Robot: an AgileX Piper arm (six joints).
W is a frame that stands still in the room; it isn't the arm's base.
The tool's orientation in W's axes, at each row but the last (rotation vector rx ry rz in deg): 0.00 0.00 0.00; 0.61 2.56 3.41; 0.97 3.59 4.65; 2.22 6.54 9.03; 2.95 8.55 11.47; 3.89 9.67 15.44; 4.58 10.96 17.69; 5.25 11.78 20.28; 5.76 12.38 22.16
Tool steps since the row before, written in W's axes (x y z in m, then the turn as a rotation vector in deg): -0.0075 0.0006 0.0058 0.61 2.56 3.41; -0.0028 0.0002 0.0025 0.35 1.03 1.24; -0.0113 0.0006 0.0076 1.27 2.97 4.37; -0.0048 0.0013 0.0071 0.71 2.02 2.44; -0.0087 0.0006 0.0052 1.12 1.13 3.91; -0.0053 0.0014 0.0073 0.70 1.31 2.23; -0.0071 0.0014 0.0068 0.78 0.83 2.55; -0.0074 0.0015 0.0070 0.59 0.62 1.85; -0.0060 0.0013 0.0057 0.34 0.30 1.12
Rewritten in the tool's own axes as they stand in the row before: -0.0075 0.0006 0.0058 0.61 2.56 3.41; -0.0029 0.0004 0.0024 0.36 1.02 1.24; -0.0117 0.0017 0.0069 1.24 2.94 4.40; -0.0053 0.0024 0.0065 0.75 2.00 2.45; -0.0091 0.0026 0.0038 0.76 1.15 3.99; -0.0058 0.0034 0.0062 0.67 1.28 2.26; -0.0074 0.0041 0.0052 0.54 0.83 2.61; -0.0075 0.0047 0.0052 0.42 0.61 1.90; -0.0060 0.0042 0.0041 0.21 0.31 1.15
